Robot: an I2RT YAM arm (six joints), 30 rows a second.
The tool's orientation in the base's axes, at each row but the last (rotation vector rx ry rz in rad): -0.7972, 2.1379, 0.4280; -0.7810, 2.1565, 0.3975; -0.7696, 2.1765, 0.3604; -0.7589, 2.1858, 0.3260; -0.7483, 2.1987, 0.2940; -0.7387, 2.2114, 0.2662; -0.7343, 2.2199, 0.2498; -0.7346, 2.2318, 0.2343; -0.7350, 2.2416, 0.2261; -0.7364, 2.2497, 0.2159; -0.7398, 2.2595, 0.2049; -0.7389, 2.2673, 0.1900; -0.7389, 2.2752, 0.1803
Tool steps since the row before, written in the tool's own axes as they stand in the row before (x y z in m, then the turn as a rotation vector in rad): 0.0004, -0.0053, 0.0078, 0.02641, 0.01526, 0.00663; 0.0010, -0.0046, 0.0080, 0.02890, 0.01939, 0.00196; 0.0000, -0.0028, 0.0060, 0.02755, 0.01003, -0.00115; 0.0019, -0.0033, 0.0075, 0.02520, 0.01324, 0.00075; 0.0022, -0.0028, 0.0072, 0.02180, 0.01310, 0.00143; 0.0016, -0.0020, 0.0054, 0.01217, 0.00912, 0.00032; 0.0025, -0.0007, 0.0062, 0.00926, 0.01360, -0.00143; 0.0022, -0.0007, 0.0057, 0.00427, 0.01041, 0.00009; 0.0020, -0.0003, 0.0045, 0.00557, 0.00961, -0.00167; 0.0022, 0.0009, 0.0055, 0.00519, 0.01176, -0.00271; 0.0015, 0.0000, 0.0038, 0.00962, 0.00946, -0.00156; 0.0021, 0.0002, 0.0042, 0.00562, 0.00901, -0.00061; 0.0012, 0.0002, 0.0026, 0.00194, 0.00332, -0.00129
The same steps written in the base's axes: 0.0078, 0.0001, -0.0054, -0.01919, 0.00443, -0.02421; 0.0071, 0.0002, -0.0060, -0.02580, 0.00419, -0.02306; 0.0053, 0.0007, -0.0039, -0.02103, -0.00402, -0.02006; 0.0055, 0.0000, -0.0063, -0.02066, 0.00035, -0.01959; 0.0049, -0.0001, -0.0064, -0.01839, 0.00196, -0.01752; 0.0036, -0.0001, -0.0048, -0.01162, 0.00236, -0.00953; 0.0029, 0.0008, -0.0060, -0.01371, 0.00657, -0.00645; 0.0027, 0.0006, -0.0055, -0.00824, 0.00670, -0.00374; 0.0018, 0.0006, -0.0046, -0.00957, 0.00482, -0.00338; 0.0016, 0.0018, -0.0055, -0.01121, 0.00637, -0.00252; 0.0014, 0.0007, -0.0038, -0.01170, 0.00290, -0.00625; 0.0012, 0.0006, -0.0045, -0.00861, 0.00467, -0.00415; 0.0008, 0.0005, -0.0027, -0.00374, 0.00143, -0.00067
